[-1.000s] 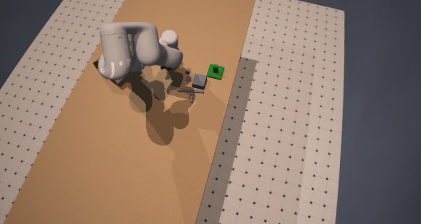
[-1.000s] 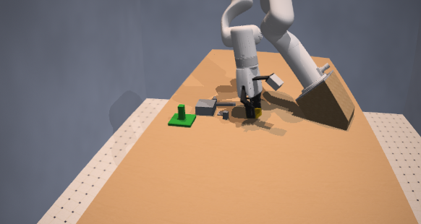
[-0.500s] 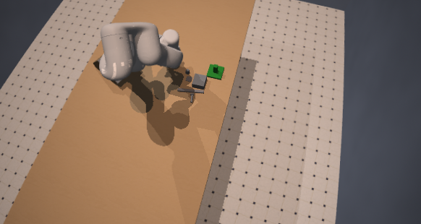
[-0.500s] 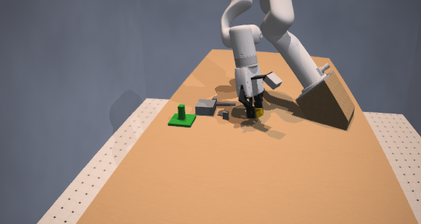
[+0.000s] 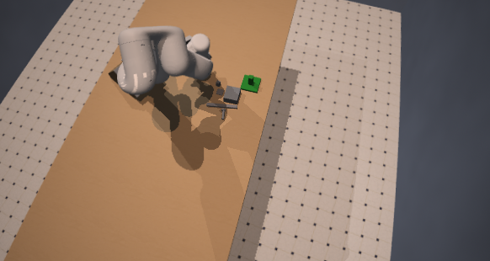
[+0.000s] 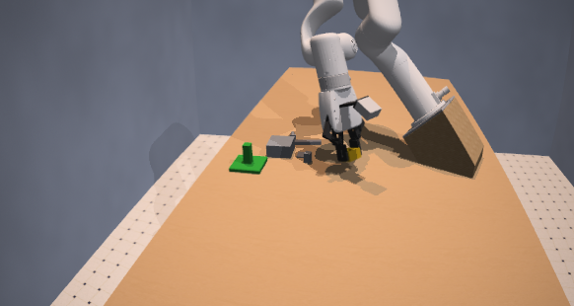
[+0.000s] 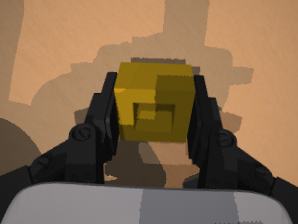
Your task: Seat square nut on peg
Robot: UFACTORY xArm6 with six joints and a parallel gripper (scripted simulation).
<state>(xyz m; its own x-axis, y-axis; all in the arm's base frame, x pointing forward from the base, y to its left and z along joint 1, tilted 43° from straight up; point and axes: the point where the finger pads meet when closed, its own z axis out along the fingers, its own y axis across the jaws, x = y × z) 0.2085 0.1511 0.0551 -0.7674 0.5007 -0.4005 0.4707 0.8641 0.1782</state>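
The small grey cube is 10 cm ahead of my hand, 3 cm to the right of it and 4 cm below it. Round my hand: grey block 18 cm ahead, 8 cm to the right, 4 cm below; thin grey bar 15 cm ahead, 14 cm to the right, 5 cm below.
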